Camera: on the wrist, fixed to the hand. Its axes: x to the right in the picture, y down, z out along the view.
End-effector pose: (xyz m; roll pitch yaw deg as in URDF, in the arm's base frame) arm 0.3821 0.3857 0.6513 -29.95 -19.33 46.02
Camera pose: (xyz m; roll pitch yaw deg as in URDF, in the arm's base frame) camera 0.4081 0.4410 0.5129 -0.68 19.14 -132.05
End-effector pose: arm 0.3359 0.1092 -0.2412 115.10 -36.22 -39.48
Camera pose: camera 0.3245 0.2088 -0.1279 -147.41 37.40 138.77
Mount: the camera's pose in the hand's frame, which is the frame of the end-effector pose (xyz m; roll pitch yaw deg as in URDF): 0.0088 0.0918 -0.1199 -31.25 0.75 -178.33
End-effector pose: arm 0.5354 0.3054 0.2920 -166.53 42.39 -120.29
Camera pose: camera 0.3985 0.3035 0.3564 136.63 -43.49 57.71
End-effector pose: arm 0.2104 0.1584 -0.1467 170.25 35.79 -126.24
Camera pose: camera 0.1034 0.1311 -0.0434 159.78 -36.23 51.56
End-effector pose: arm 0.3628 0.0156 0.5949 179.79 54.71 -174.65
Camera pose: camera 0.2515 0.0969 0.6572 151.37 -55.42 2.40
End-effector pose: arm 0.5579 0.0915 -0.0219 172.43 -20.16 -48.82
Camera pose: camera 0.4770 0.0697 0.1041 155.68 19.63 129.32
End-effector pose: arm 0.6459 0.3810 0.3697 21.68 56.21 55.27
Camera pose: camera 0.5055 0.4059 0.3193 -54.77 -54.88 -122.51
